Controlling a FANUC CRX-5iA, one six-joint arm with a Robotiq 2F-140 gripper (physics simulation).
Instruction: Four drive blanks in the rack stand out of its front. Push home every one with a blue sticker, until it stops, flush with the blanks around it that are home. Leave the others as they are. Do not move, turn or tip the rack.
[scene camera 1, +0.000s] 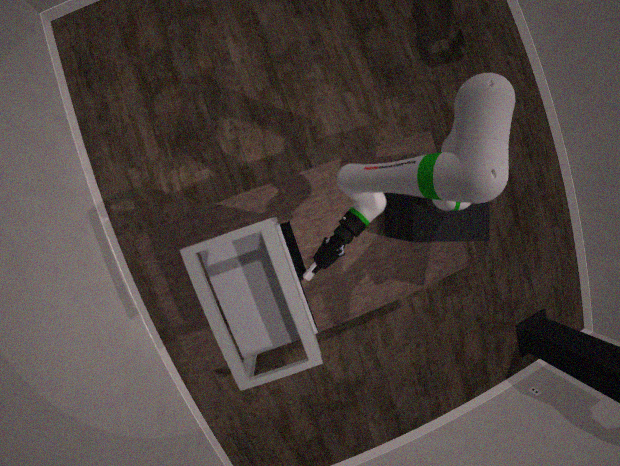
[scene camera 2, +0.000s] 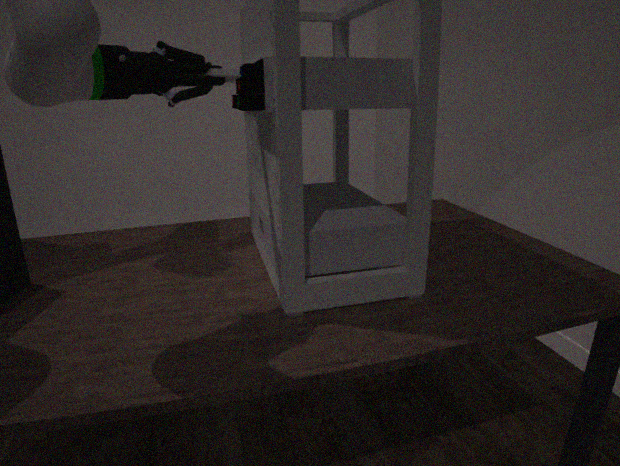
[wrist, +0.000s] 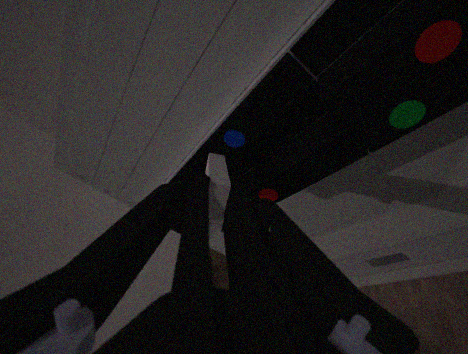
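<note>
The light grey rack (scene camera 1: 213, 313) (scene camera 2: 289, 175) stands upright. Black drive blanks (scene camera 1: 293, 248) (scene camera 2: 254, 85) stick out of its front, high up. In the wrist view a blue sticker (wrist: 234, 138), a green sticker (wrist: 407, 114), a large red sticker (wrist: 438, 41) and a smaller red sticker (wrist: 268, 194) show on the dark blanks. My gripper (scene camera 1: 308, 274) (scene camera 2: 231, 78) (wrist: 213, 168) is shut and empty, level with the blanks, its pale tips close in front of them and beside the blue sticker. Whether they touch a blank cannot be told. The blanks' edges are mostly lost in the dark.
The wooden table top (scene camera 2: 125, 325) carries the rack. The arm's dark base (scene camera 1: 436, 220) is to the right of the rack in scene camera 1. A black object (scene camera 1: 566, 345) is at the lower right. The rack's pale slotted front panel (wrist: 125, 75) lies beside the blanks.
</note>
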